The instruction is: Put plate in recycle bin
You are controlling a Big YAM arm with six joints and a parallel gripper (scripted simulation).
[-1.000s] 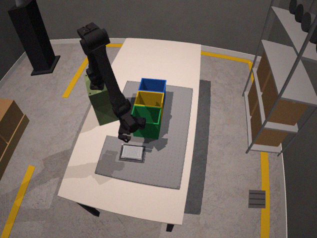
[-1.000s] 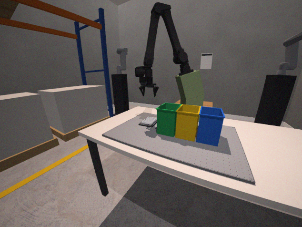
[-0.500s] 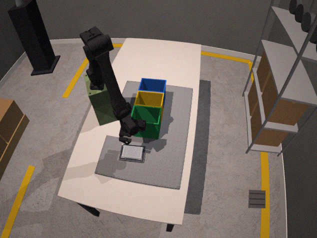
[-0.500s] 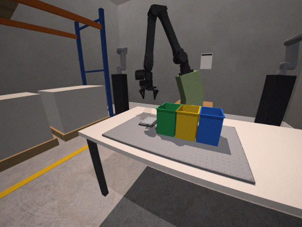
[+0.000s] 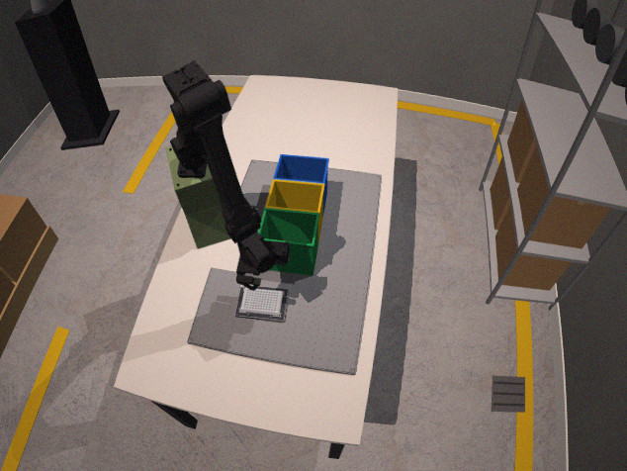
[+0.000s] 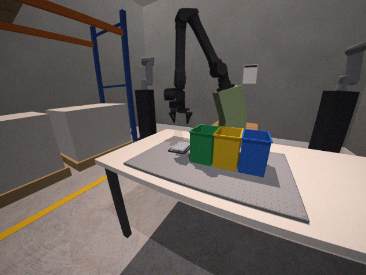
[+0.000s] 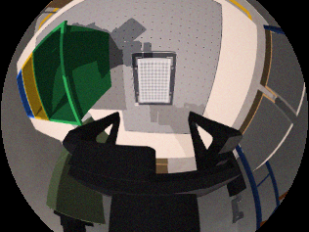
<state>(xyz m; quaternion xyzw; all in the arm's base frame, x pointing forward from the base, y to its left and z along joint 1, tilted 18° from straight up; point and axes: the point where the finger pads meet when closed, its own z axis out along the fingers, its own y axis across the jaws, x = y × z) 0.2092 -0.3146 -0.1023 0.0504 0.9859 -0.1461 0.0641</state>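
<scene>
My gripper is now 17 cm above the white 96-well plate. Also, from my hand: dark plate nest (18 cm below); then green bin (9 cm ahead, 18 cm to the left, 10 cm below); then yellow bin (11 cm ahead, 31 cm to the left, 10 cm below).
</scene>
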